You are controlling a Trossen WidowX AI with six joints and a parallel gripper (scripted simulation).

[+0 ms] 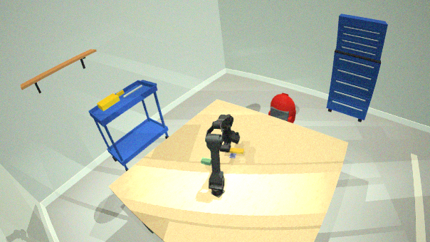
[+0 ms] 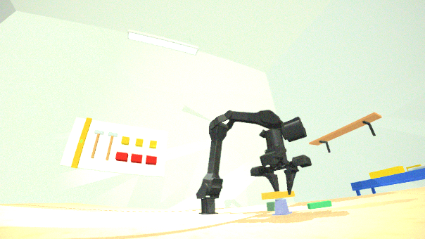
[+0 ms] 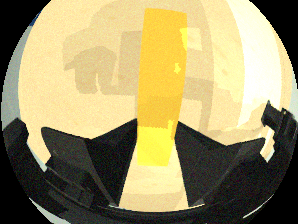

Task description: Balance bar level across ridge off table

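The yellow bar is 3 cm to the right of my gripper tip and 1 cm ahead of it.
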